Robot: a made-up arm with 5 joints. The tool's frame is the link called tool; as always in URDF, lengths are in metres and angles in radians.
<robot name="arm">
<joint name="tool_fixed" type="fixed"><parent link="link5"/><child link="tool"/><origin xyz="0.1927 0.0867 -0.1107" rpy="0 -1.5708 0"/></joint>
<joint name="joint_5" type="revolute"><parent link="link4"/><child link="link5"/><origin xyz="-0.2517 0.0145 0.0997" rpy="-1.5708 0 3.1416"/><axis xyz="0 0 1"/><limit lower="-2.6" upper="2.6" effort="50" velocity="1.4"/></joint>
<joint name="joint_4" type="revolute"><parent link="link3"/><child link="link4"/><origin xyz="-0.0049 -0.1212 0.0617" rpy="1.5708 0 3.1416"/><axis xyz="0 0 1"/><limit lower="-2.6" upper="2.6" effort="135" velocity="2.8"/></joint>
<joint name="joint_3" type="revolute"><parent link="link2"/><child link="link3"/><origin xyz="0.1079 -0.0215 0.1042" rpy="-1.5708 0 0"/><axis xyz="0 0 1"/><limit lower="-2.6" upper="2.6" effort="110" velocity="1.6"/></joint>
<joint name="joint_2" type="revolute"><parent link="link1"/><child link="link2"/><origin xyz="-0.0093 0.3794 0.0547" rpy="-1.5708 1.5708 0"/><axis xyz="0 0 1"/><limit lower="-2.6" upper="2.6" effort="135" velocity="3.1"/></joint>
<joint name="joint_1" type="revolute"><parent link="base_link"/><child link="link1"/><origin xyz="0 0 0.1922" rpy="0 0 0"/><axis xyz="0 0 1"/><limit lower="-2.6" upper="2.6" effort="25" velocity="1.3"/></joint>
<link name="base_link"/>
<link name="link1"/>
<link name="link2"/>
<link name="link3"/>
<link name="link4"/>
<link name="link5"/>
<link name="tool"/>
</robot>
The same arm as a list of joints. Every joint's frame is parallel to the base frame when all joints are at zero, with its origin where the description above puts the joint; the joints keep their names.
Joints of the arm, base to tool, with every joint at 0 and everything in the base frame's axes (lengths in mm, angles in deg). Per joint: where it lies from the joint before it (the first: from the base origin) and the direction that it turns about. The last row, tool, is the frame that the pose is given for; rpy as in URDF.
joint_1: axis 0 0 1 offset 0 0 192.2
joint_2: axis 0 1 0 offset -9.3 379.4 54.7
joint_3: axis -1 0 0 offset 21.5 104.2 -107.9
joint_4: axis 0 -1 0 offset -61.7 121.2 4.9
joint_5: axis 1 0 0 offset -14.5 -99.7 -251.7
tool: offset -110.7 86.7 -192.7 rpy 0 0 0
Joint limits (deg, base to tool): -148.97..148.97 -148.97..148.97 -148.97..148.97 -148.97..148.97 -148.97..148.97

